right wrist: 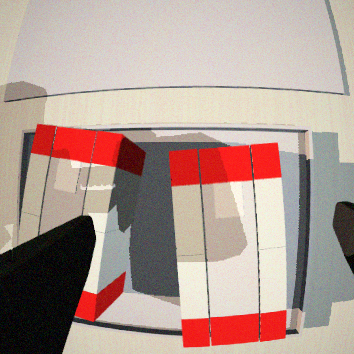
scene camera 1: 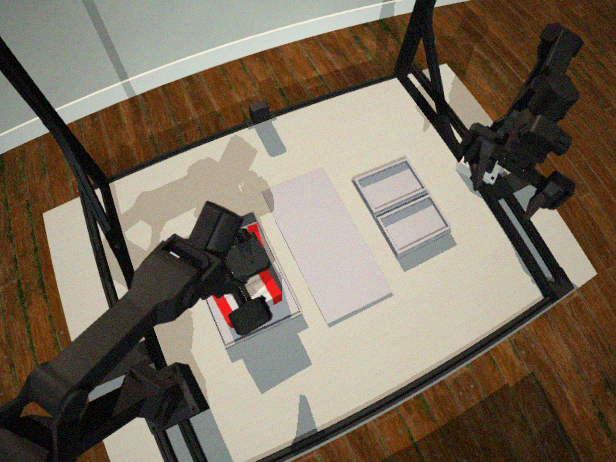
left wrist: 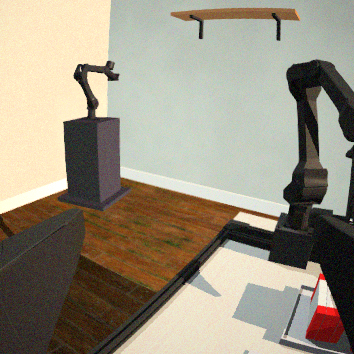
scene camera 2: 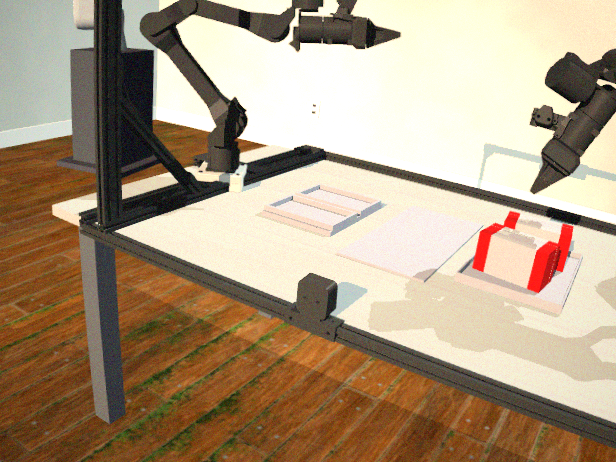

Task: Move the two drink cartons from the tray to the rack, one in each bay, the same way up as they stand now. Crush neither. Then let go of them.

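Frame: origin at the left arm's base, x right, y back, z down, level; centimetres.
Seen in the pictures: left gripper, fingertip midpoint: (scene camera 1: 501,205) (left wrist: 203,225) (scene camera 2: 398,33); right gripper, fingertip midpoint: (right wrist: 218,222) (scene camera 1: 251,276) (scene camera 2: 534,188); left arm's base, origin of the base link: (scene camera 2: 222,168); right arm's base, origin of the base link: (scene camera 1: 163,398) (left wrist: 296,223).
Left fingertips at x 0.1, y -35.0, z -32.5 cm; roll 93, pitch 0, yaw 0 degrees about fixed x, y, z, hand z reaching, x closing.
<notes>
Pixels of each thing's top centre, then the offset from my left fingertips to it. "spot": a spot on its surface instead.
- tray, middle of its top: (right wrist: 150,234) (scene camera 2: 525,262) (left wrist: 350,322) (scene camera 1: 239,276) dx +33.7, dy -23.1, dz +34.5 cm
- two-bay rack, middle of its top: (scene camera 2: 325,202) (scene camera 1: 403,202) dx +12.4, dy +12.0, dz +34.1 cm
- small dark box, surface spot: (scene camera 2: 316,295) (scene camera 1: 255,107) spot: dx +56.1, dy +13.8, dz +32.2 cm
Two white cartons with red bands at both ends stand in the tray (scene camera 1: 287,320) (scene camera 2: 510,294) (right wrist: 308,145), apart and slightly angled. One carton (scene camera 2: 510,250) (right wrist: 70,185) is nearer scene camera 2; the other carton (scene camera 1: 270,287) (right wrist: 230,220) (left wrist: 325,325) is at right in the right wrist view. The two-bay rack (scene camera 1: 401,202) (scene camera 2: 327,204) is empty. My right gripper (scene camera 1: 248,287) (scene camera 2: 535,190) (right wrist: 218,222) is open above the cartons; one finger overlaps the left carton in its wrist view. My left gripper (scene camera 1: 504,200) (scene camera 2: 399,35) (left wrist: 203,225) is open, high, away from the cartons.
A low flat slab (scene camera 1: 330,250) (scene camera 2: 415,240) (right wrist: 180,45) lies between tray and rack. A small dark box (scene camera 1: 259,111) (scene camera 2: 316,295) stands on the table's frame. Dark frame posts (scene camera 1: 420,40) (scene camera 2: 107,125) rise at the table's ends.
</notes>
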